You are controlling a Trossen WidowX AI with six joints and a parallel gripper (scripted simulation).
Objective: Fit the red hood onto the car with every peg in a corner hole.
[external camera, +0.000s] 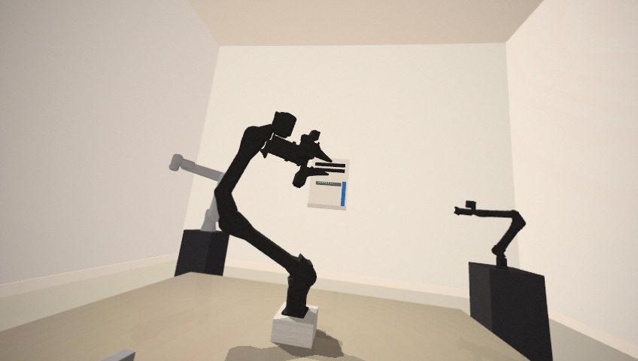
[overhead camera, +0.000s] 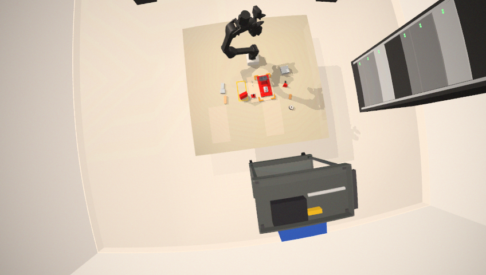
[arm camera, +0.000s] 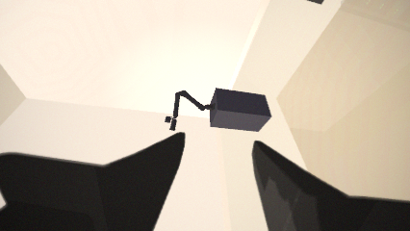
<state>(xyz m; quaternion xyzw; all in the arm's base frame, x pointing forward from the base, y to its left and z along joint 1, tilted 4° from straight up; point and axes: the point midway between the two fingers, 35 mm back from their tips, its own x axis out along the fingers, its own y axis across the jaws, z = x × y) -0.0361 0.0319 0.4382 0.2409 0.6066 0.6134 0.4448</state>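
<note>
Right now my gripper tip is 440 mm above the red hood, 390 mm short of it and 160 mm to the left of it. From my gripper tip the other things lie so: jig: 480 mm below, 320 mm ahead, 20 mm to the left.
</note>
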